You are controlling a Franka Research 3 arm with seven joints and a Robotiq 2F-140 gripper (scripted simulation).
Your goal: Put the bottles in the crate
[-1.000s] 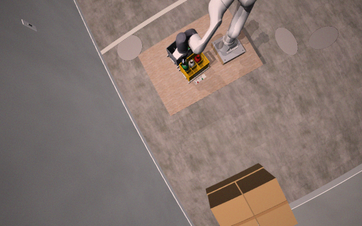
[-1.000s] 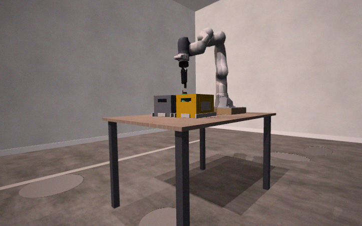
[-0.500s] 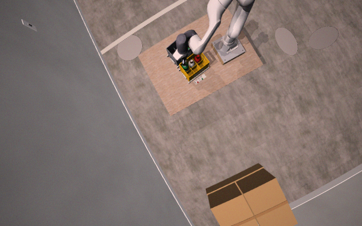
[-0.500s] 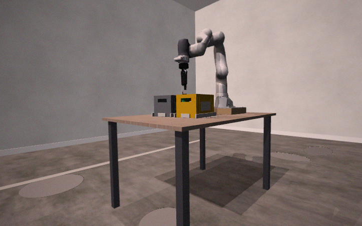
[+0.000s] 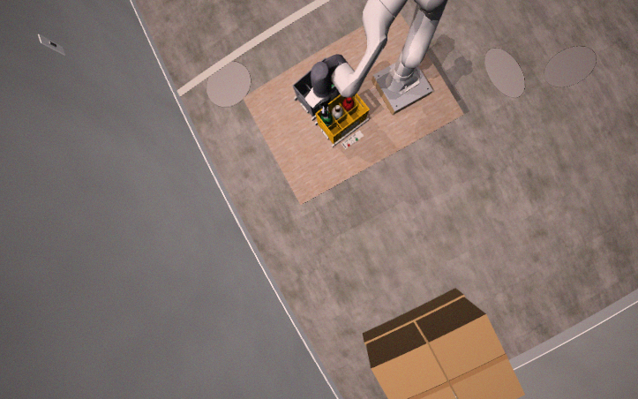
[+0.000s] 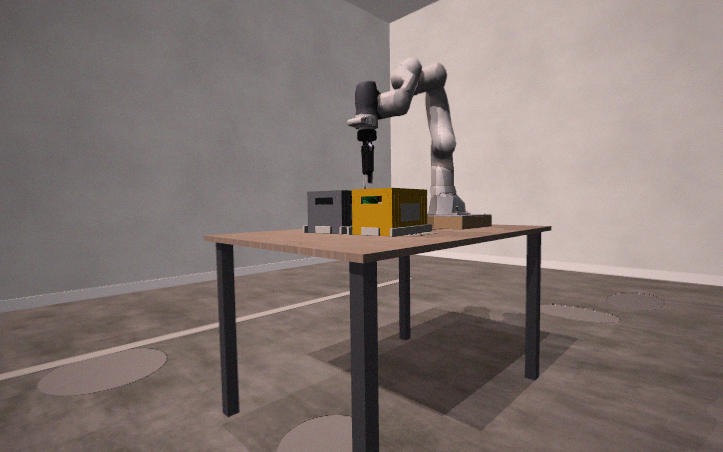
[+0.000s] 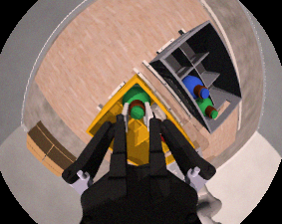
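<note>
The white bottle is 80 mm behind my hand, 20 mm to the right of it and 110 mm below it. From my hand the other things lie so: blue bottle (50 mm behind, 170 mm to the right, 110 mm below); yellow crate (100 mm behind, 20 mm to the left, 120 mm below); red bottle (170 mm behind, 40 mm to the right, 110 mm below).
</note>
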